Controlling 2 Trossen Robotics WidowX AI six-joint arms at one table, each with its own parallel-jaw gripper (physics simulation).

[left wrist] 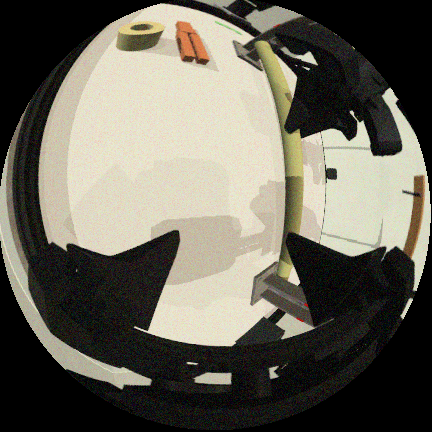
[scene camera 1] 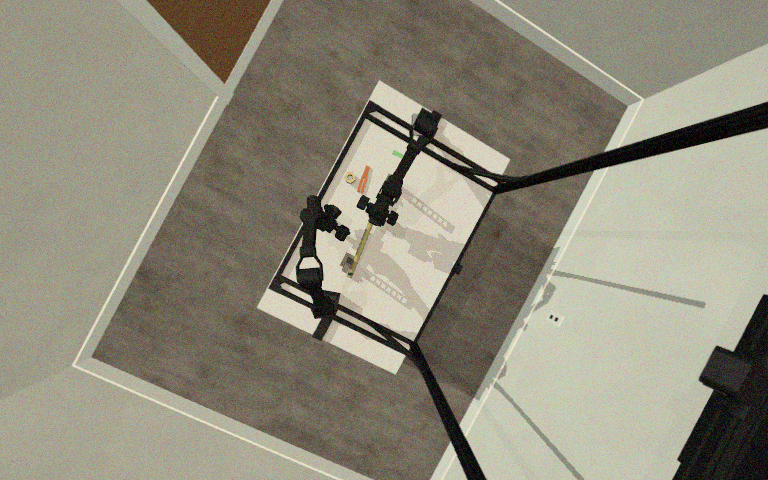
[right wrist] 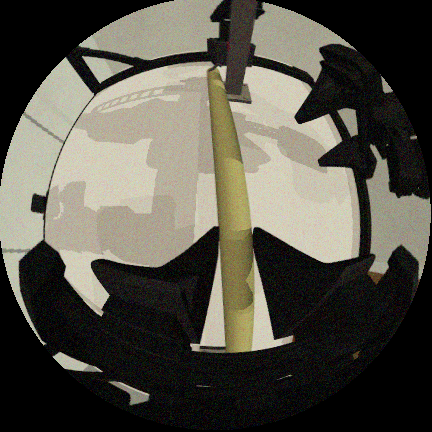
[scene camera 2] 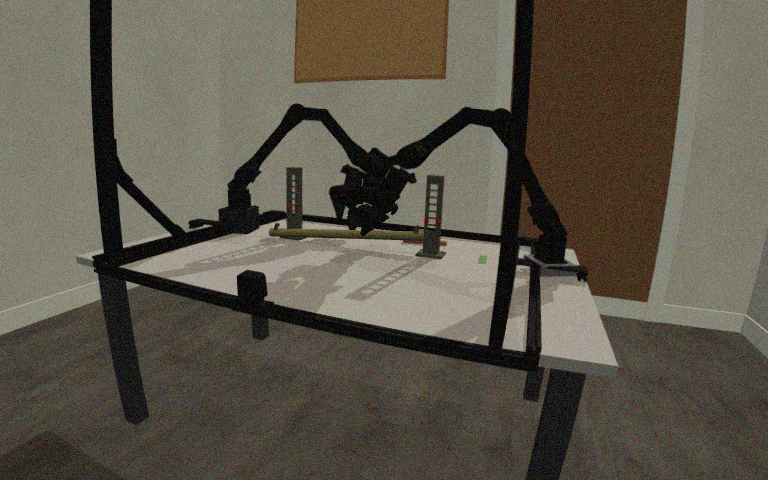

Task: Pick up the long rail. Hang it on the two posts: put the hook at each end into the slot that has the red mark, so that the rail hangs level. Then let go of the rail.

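Where they show: left gripper, fingertip midpoint: (left wrist: 234, 237) (right wrist: 309, 145) (scene camera 2: 345, 227); right gripper, fingertip midpoint: (left wrist: 290, 133) (right wrist: 235, 231) (scene camera 2: 363, 234); left arm's base, origin of the base link: (scene camera 1: 326, 305) (scene camera 2: 239, 207); right arm's base, origin of the base link: (scene camera 2: 550, 260).
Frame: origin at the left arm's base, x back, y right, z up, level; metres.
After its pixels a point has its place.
Note:
The long olive-yellow rail (scene camera 1: 361, 243) {x -0.307, y 0.098, z -0.038 m} (scene camera 2: 317, 232) {x -0.293, y 0.113, z -0.044 m} (left wrist: 295, 150) {x -0.407, y 0.111, z -0.034 m} (right wrist: 232, 185) {x -0.397, y 0.120, z -0.030 m} hangs low over the table, nearly level in scene camera 2, with a small upright hook at each end. My right gripper (scene camera 1: 378, 217) {x -0.429, y 0.124, z -0.040 m} (right wrist: 235, 231) {x -0.429, y 0.124, z -0.040 m} is shut on it partway along. Two grey slotted posts stand upright: the left post (scene camera 2: 293, 192) {x -0.209, y 0.071, z 0.064 m} (right wrist: 240, 50) {x -0.227, y 0.060, z 0.014 m} and the right post (scene camera 2: 433, 198) {x -0.616, y 0.189, z 0.082 m}. Red marks show low on both, above the rail's height in scene camera 2. The rail's left end passes before the left post's foot. My left gripper (scene camera 1: 337, 221) {x -0.357, y 0.003, z -0.047 m} (left wrist: 234, 237) {x -0.357, y 0.003, z -0.047 m} (right wrist: 309, 145) {x -0.357, y 0.003, z -0.047 m} is open and empty beside the rail.
An orange block piece (scene camera 1: 363, 180) {x -0.598, y 0.042, z -0.065 m} (left wrist: 192, 45) {x -0.578, y 0.048, z -0.069 m} and a yellow ring (scene camera 1: 345, 177) {x -0.592, y -0.037, z -0.051 m} (left wrist: 135, 44) lie on the table. A green piece (scene camera 1: 397, 153) {x -0.764, y 0.179, z -0.075 m} (scene camera 2: 482, 259) {x -0.756, y 0.198, z -0.075 m} lies beyond the right post. A black frame (scene camera 2: 339, 326) {x -0.454, y 0.640, z -0.082 m} surrounds the work area. Both grippers are close together.

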